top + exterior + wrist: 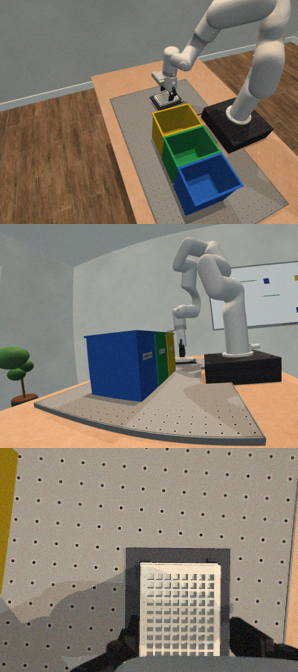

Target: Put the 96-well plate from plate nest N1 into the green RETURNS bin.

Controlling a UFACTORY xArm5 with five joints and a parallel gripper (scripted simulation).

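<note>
The white 96-well plate is 3 cm below my hand. Also, from my hand: nest frame: 4 cm below; yellow bin: 25 cm to the left, 14 cm ahead, 4 cm above; green bin: 37 cm to the left, 17 cm ahead, 4 cm above.
</note>
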